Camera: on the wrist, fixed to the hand. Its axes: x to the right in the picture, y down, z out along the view.
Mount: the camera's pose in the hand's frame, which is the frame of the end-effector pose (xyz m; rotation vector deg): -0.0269 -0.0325 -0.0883 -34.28 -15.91 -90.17
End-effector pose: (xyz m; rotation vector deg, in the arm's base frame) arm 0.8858 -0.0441 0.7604 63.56 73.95 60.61
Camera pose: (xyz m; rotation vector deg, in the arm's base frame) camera 0.7962 -0.0744 0.7351 -19.06 59.96 0.52
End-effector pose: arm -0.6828 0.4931 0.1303 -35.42 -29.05 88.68
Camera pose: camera -0.5997 0.4645 0.0872 -13.61 -73.03 -3.21
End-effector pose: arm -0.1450 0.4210 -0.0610 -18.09 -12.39 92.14
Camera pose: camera -0.0840 0.3916 -0.1316 -13.87 -51.45 -0.99
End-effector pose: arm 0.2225 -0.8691 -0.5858 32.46 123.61 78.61
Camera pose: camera 0.1861 -0.9597 -0.5789 -54.37 64.86 43.55
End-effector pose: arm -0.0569 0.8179 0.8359 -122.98 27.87 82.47
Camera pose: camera 0.0167 0.7925 0.8951 -95.91 -89.43 47.01
